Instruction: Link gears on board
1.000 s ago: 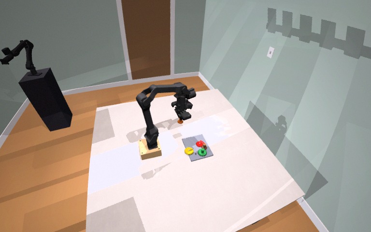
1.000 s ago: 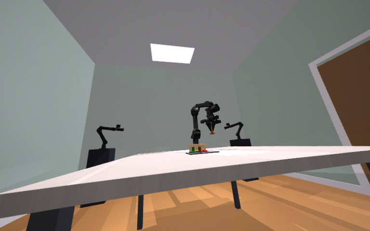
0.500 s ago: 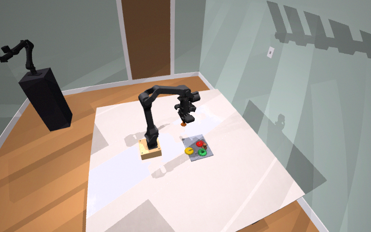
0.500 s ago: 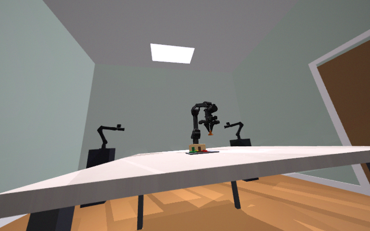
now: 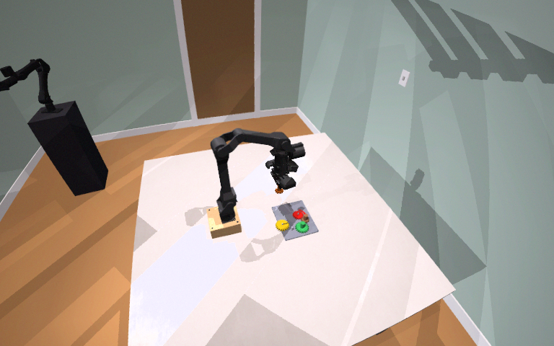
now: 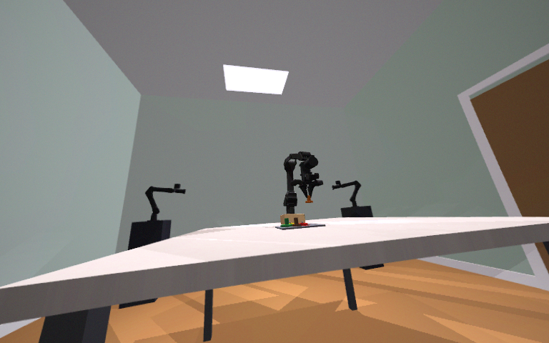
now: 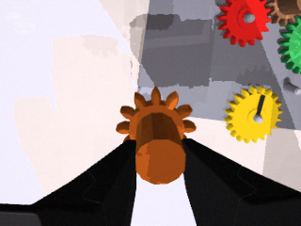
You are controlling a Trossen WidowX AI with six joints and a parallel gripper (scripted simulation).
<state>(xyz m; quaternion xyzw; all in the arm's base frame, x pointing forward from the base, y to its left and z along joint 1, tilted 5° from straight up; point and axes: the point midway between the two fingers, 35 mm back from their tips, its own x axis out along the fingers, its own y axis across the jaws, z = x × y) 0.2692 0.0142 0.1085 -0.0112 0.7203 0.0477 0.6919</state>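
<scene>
Right now the green gear is 160 mm to the right of my gripper tip, 130 mm below it and 50 mm ahead of it. The rest, counted from my gripper tip: red gear (130 mm below, 90 mm to the right, 70 mm ahead); small orange gear (10 mm below); grey board (150 mm below, 100 mm to the right, 50 mm ahead).
</scene>
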